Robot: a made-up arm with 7 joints. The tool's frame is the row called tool.
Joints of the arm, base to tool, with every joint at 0 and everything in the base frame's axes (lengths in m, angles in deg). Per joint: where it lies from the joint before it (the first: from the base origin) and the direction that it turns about. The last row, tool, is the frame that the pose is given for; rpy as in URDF.
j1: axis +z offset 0 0 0.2
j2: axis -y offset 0 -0.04 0.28
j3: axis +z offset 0 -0.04 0.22
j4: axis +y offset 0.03 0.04 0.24
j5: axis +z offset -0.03 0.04 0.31
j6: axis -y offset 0 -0.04 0.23
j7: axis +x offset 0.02 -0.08 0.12
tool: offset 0 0 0 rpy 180 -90 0
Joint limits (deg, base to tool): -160..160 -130..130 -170..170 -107..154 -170..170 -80..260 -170..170
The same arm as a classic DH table. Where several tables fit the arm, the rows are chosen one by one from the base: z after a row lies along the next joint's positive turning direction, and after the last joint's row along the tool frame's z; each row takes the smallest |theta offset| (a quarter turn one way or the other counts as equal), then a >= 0, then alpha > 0; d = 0 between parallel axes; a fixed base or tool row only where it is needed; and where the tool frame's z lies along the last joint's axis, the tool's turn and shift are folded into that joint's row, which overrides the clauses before.
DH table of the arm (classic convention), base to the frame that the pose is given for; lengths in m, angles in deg. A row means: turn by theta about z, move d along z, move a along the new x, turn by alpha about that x. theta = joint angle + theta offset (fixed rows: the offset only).
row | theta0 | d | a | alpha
j1 | 0 | 0.48 | 0 | 90
j2 | 0 | 0.08 | 0 | -90
j3 | 0 | 0.46 | 0.03 | -90
j4 | 0 | 0.08 | -0.03 | 90
j5 | 0 | 0.54 | 0 | 90
j6 | 90 | 0.12 | 0.12 | 90
j7 | 0 | 0.02 | 0 | 0
Joint limits (deg, base to tool): -160..160 -130..130 -170..170 -107..154 -170..170 -80..260 -170..170

